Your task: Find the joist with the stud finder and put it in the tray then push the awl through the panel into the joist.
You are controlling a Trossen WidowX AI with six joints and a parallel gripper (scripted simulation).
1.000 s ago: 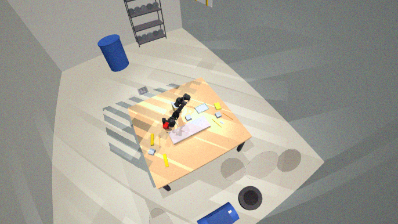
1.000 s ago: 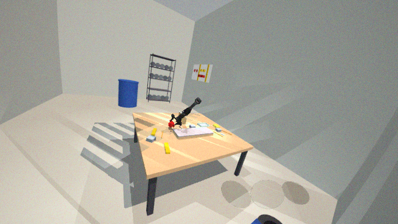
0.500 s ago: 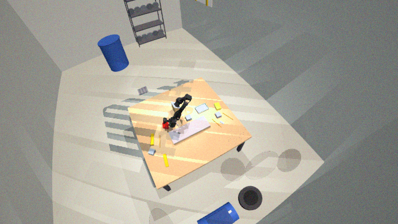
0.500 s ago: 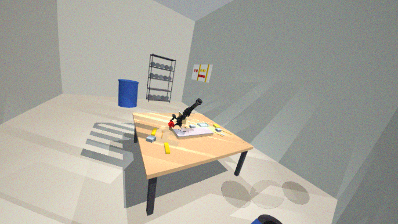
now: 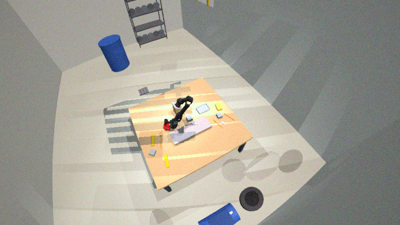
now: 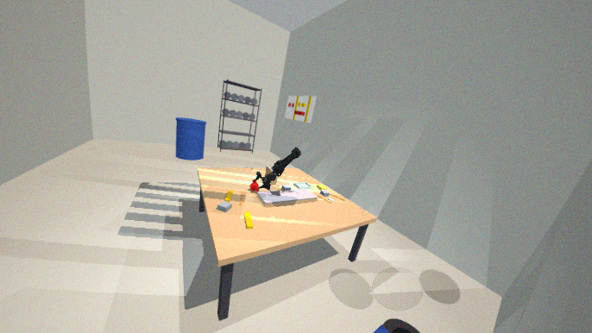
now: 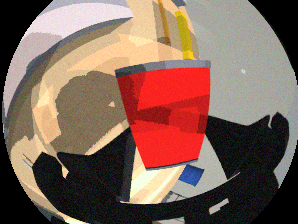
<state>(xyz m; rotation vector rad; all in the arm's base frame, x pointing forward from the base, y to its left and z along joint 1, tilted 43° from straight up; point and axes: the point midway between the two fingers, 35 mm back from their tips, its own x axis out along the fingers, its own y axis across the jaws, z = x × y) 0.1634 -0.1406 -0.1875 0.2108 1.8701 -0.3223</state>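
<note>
My gripper tip is 14 cm to the right of the awl, 5 cm short of it and 4 cm above it. Also, from my gripper tip: red stud finder 2 cm below, 2 cm behind, 1 cm to the right; yellow block 75 cm to the left, 13 cm ahead, 4 cm below; light blue tray 56 cm to the left, 4 cm below, 2 cm ahead.
</note>
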